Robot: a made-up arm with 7 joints.
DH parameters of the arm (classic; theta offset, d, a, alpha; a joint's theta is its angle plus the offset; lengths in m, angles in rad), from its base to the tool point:
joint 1: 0 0.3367 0 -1.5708
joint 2: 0 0 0 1.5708
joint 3: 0 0.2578 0.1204 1.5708
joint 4: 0 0 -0.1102 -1.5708
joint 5: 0 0.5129 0 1.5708
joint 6: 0 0 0.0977 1.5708
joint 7: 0 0 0 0
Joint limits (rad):
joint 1: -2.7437..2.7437
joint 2: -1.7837..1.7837
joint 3: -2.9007..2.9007
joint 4: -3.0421..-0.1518
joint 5: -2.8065..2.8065
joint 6: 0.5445..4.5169
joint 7: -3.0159..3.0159
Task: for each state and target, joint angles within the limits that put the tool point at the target. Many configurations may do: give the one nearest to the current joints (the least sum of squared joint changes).
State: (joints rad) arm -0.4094 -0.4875 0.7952 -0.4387 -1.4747 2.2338 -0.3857
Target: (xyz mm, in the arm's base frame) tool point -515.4 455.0 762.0
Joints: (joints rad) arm -0.5392 -0.9849 0.8686 -0.1518 -1.4882 2.9787 -0.3857
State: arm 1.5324 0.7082 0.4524 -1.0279 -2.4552 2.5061 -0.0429
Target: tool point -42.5 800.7 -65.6
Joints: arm 1.4497 1.5006 0.2656 -0.7724 -2.4023 1.7875 -0.0429
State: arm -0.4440 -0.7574 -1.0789 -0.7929 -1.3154 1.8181 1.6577
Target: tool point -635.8 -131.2 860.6
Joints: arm -0.9653 -1.1157 -1.0992 -1.4284 -1.4305 2.0938 1.6577
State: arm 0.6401 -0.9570 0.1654 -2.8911 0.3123 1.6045 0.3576
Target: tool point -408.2 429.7 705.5
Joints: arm 1.0845 -1.0339 0.9412 -2.1502 0.2933 1.6991 0.3576
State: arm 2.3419 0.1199 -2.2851 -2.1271 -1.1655 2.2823 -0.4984
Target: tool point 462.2 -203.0 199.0
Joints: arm 2.0667 0.2523 -2.5535 -2.7517 -1.2418 2.3186 -0.4984
